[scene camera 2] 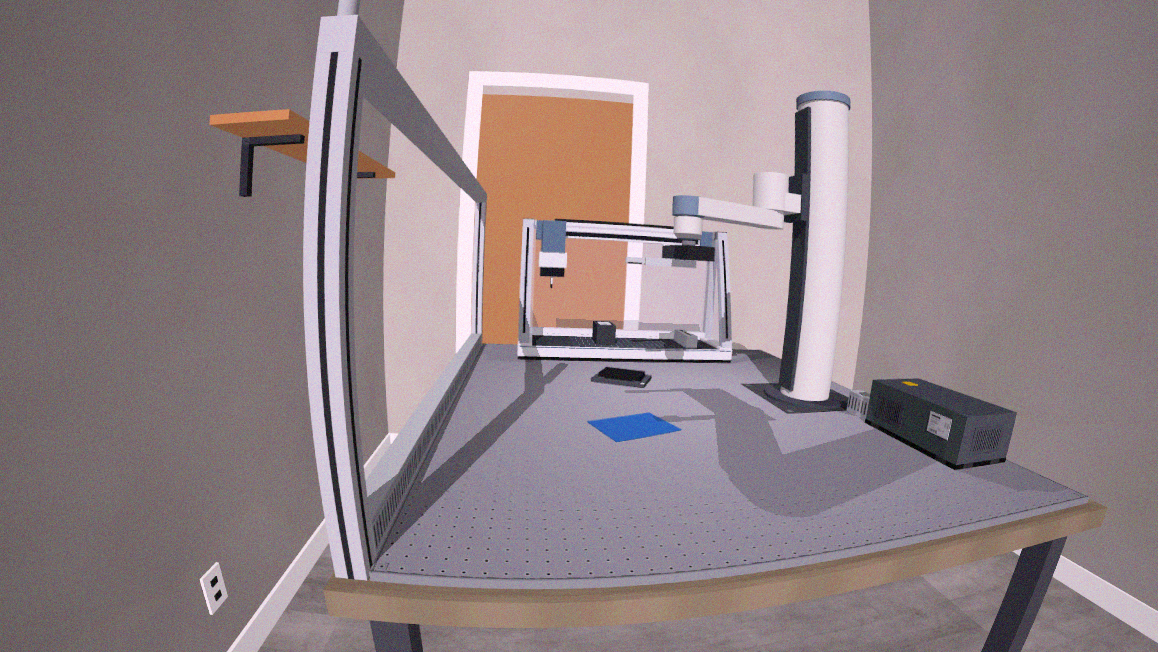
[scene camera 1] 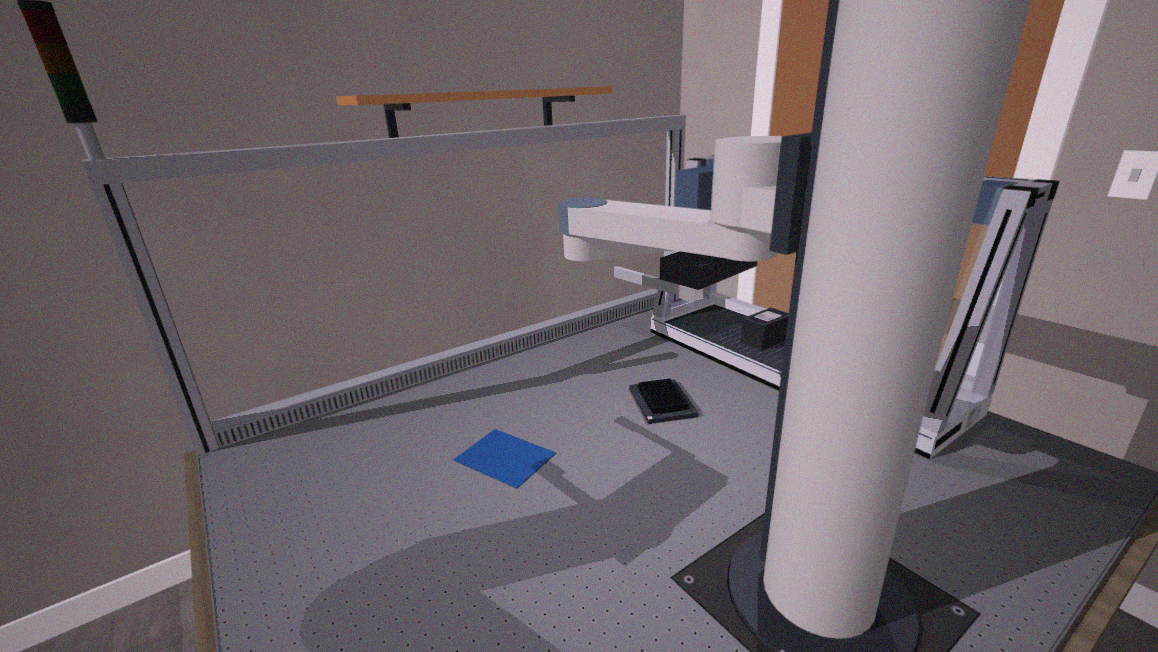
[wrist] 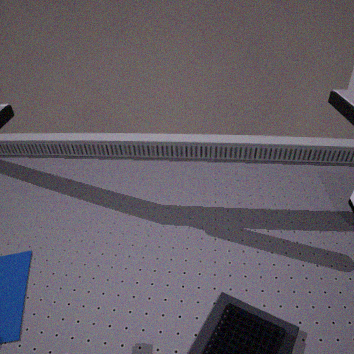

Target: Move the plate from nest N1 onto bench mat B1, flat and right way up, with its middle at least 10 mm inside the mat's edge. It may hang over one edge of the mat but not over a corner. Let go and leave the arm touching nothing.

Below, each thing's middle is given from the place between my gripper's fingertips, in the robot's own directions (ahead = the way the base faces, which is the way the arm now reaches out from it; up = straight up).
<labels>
My gripper is now 340 mm above the black plate (scene camera 1: 662,396) and 70 mm to the left of it. The rest, counted from my hand: blue bench mat B1 (scene camera 1: 506,458): 360 mm below, 330 mm to the left, 50 mm ahead.
</labels>
